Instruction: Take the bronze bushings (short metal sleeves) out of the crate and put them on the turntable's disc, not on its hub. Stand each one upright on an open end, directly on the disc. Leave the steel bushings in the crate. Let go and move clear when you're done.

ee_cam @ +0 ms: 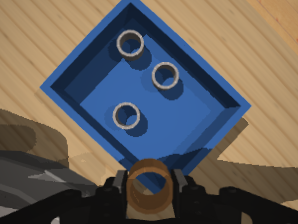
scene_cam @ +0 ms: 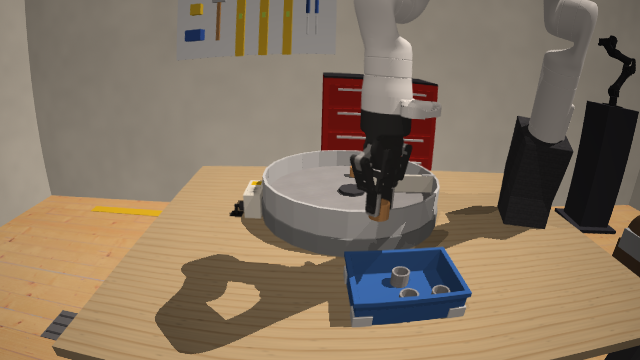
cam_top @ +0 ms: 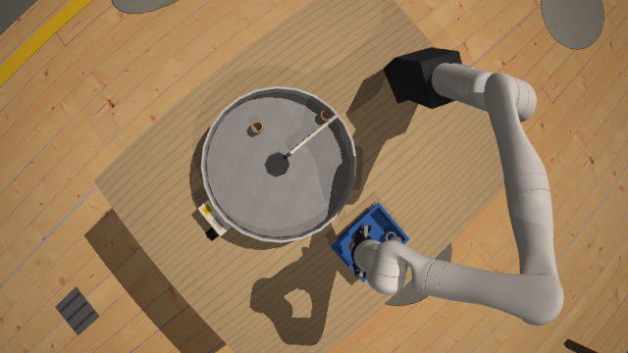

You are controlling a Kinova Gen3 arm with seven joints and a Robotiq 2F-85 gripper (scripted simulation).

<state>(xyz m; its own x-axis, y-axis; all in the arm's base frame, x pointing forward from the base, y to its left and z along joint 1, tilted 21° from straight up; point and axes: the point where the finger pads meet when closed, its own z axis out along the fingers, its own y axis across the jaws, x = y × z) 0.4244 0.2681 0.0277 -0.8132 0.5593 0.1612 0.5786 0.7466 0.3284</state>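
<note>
My gripper is now 29 cm to the left of the grey turntable disc, 10 cm above it and 6 cm short of it. Round my hand: blue crate (13 cm below, 6 cm behind, 4 cm to the left).
</note>
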